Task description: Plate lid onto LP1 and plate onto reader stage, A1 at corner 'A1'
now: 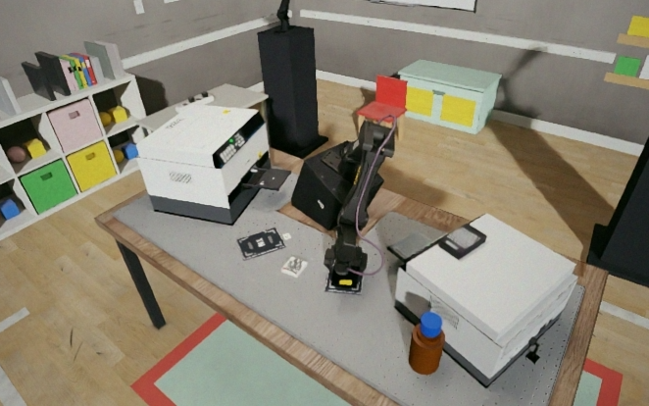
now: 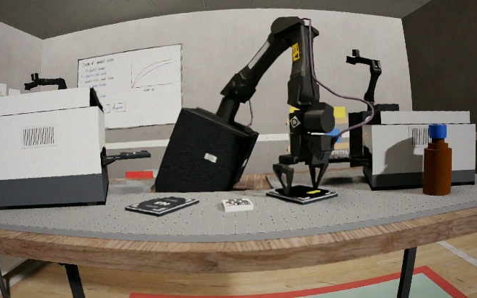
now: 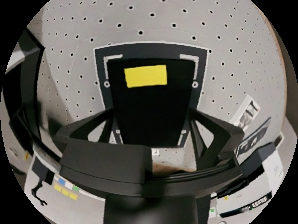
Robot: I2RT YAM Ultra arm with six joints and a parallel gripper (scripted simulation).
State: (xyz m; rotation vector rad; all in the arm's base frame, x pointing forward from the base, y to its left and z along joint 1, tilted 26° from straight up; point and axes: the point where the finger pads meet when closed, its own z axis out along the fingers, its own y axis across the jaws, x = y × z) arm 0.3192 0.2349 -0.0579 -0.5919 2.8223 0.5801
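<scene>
Right now my hand is right at the black lid. Also, from my hand: white well plate 170 mm behind, 160 mm to the left, 70 mm above; capped bottle 160 mm ahead, 360 mm to the left, 90 mm above.
</scene>
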